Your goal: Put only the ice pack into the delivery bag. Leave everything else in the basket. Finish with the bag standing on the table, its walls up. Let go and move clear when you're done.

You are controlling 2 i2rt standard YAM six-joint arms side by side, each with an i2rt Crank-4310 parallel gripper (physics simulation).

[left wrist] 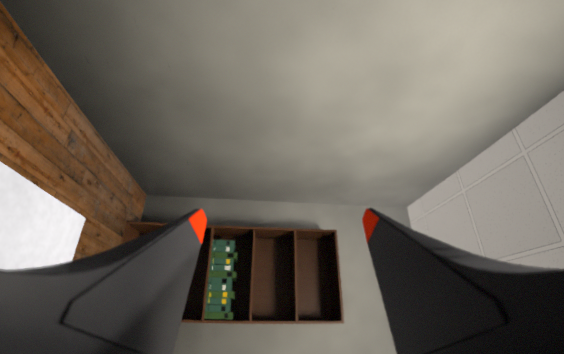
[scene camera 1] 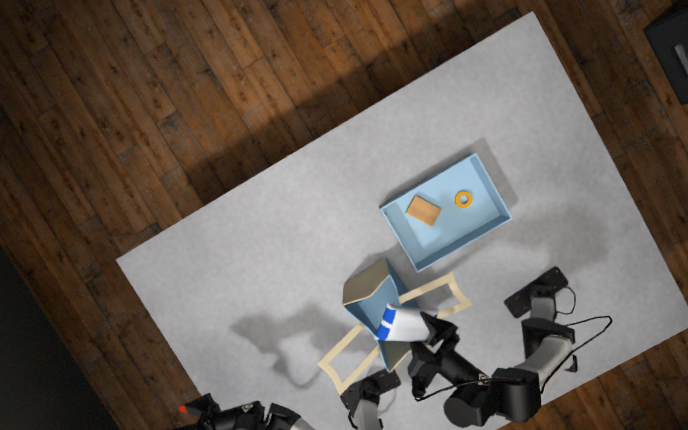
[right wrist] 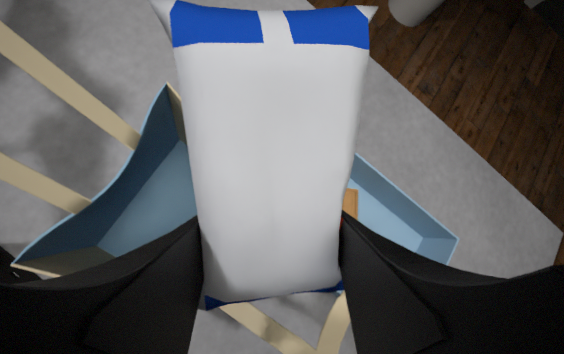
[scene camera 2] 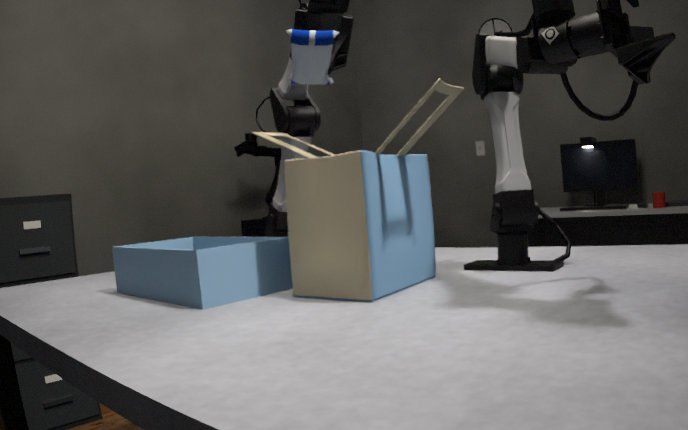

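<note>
The white ice pack with blue end bands (scene camera 1: pixel 405 323) (scene camera 2: pixel 311 63) (right wrist: pixel 272 150) is held by my right gripper (right wrist: pixel 273 213), which is shut on its sides. It hangs above the bag, over the opening in scene camera 1. The blue and tan delivery bag (scene camera 1: pixel 362 289) (scene camera 2: pixel 327 228) stands upright on the table, walls up, handles splayed outward. The blue basket (scene camera 1: pixel 464 243) (scene camera 2: pixel 157 276) holds a wooden block (scene camera 1: pixel 423 210) (right wrist: pixel 351 200) and an orange ring (scene camera 1: pixel 457 199). My left gripper (left wrist: pixel 283 213) is open and empty, raised away from the bag.
One bag handle (scene camera 1: pixel 426 289) reaches toward the right in scene camera 1, and the other (scene camera 1: pixel 340 343) toward the lower left. The basket stands close to the bag. The left arm's base (scene camera 2: pixel 513 265) is on the table near the bag.
</note>
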